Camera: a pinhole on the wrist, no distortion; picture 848 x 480 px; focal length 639.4 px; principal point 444.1 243.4 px. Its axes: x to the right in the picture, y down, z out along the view. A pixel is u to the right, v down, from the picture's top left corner.
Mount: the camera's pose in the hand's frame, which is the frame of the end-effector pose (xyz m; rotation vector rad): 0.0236 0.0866 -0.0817 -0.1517 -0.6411 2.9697
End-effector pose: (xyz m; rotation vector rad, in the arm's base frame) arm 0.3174 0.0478 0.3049 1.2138 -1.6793 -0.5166
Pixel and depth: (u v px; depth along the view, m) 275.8 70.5 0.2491
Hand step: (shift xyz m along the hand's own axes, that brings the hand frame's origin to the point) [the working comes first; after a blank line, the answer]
In the camera's frame: -0.0656 -0.0674 0.2491

0.0642 0.0389 0.1771
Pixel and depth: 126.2 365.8 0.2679
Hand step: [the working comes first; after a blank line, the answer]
In the camera's frame: -0.1332 0.0513 0.2679

0.1199 -0.0843 0.1500
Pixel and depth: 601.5 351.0 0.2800
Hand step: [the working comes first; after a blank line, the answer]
In the camera's frame: 0.0689 0.0471 0.2800

-0.0813 -0.0615 0.1473
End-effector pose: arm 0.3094 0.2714 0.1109 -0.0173 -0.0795 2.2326
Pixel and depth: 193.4 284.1 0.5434
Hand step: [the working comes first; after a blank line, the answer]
In the camera's frame: -0.2131 0.0346 0.5434

0.1677 -0.1903 0.4127
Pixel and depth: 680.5 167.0 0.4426
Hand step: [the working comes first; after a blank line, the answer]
In the camera's frame: 0.1636 -0.0529 0.4426

-0.1867 -0.0256 0.3290
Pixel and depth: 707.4 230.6 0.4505
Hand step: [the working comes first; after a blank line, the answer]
In the camera's frame: 0.1855 -0.0090 0.4505

-0.2126 -0.0660 0.3163
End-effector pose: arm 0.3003 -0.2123 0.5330 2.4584 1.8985 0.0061
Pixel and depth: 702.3 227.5 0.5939
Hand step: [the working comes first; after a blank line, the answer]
In the camera's frame: 0.2398 -0.0148 0.5939

-0.2829 -0.1125 0.4445
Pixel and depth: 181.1 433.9 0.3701
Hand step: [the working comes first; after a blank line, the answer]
In the camera's frame: -0.1522 0.1103 0.3701

0.1222 -0.1814 0.2195
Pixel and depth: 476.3 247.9 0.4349
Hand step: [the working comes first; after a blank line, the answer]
In the camera's frame: 0.0219 0.0031 0.4349

-0.0497 -0.0899 0.3096
